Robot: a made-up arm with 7 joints.
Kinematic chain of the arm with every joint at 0, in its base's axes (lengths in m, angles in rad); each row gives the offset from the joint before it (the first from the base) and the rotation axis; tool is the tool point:
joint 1: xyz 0 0.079 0 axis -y
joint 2: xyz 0 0.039 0 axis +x
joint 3: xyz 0 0 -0.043 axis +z
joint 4: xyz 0 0 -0.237 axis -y
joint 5: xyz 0 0 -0.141 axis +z
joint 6: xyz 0 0 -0.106 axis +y
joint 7: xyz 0 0 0 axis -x
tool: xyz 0 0 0
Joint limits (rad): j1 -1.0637..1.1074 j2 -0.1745..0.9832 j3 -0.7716..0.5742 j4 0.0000..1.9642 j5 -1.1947..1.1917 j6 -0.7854..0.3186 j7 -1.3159..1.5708
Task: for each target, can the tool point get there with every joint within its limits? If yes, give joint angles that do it. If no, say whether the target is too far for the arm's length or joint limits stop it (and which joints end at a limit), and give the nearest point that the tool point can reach.
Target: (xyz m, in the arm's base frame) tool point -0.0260 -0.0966 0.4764
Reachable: no: joint limits stop it (at a limit: joint 1, joint 2, joint 4) | nearest point 0.2319 -0.0310 0.1019 | short by 0.459 m
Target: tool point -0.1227 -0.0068 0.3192
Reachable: no: joint limits stop it (at a limit: joint 1, joint 2, joint 4) | nearest point 0.2251 -0.0458 0.0942 | short by 0.416 m
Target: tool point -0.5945 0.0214 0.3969
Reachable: no: too far | nearest point -0.4537 0.0265 -0.2520 | short by 0.664 m
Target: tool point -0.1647 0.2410 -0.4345
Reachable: yes | joints -0.7713 0.3000 -0.0461 0.8466 -0.0110 -0.6729 -0.0123
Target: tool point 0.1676 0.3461 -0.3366
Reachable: yes | joints -0.1665 0.5032 0.2358 1.1696 -0.8114 0.0302 -0.4415
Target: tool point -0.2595 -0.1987 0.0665
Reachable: no: joint limits stop it (at a limit: joint 1, joint 2, joint 3, joint 4) | nearest point -0.0560 -0.0708 -0.2182 | short by 0.373 m
